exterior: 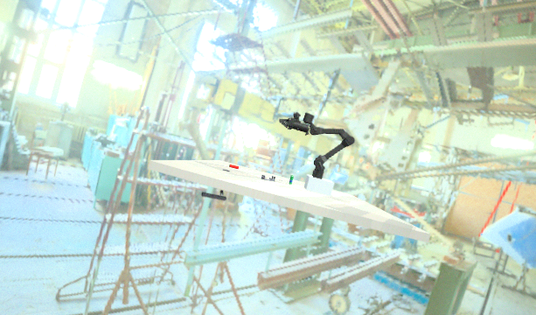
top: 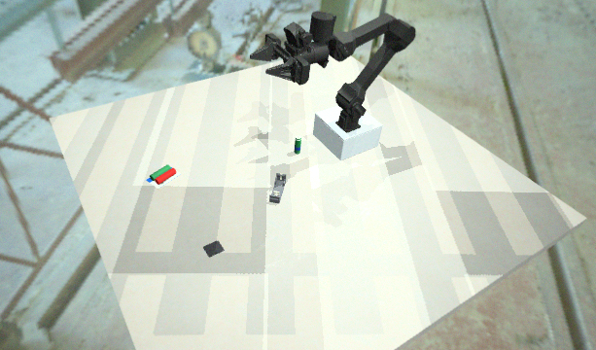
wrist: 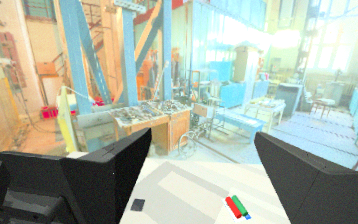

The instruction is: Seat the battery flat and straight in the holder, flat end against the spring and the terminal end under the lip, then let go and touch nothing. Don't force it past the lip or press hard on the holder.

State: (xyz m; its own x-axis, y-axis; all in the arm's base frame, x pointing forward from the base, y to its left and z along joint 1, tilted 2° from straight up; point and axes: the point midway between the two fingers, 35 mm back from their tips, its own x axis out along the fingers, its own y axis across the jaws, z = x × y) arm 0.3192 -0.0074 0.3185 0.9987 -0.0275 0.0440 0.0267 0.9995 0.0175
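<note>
The green battery lies 19 cm behind my gripper tip, 6 cm to the right of it and 38 cm below it. Round my gripper tip: dark square 24 cm ahead, 17 cm to the left, 41 cm below; then white card 25 cm ahead, 17 cm to the right, 40 cm below.
</note>
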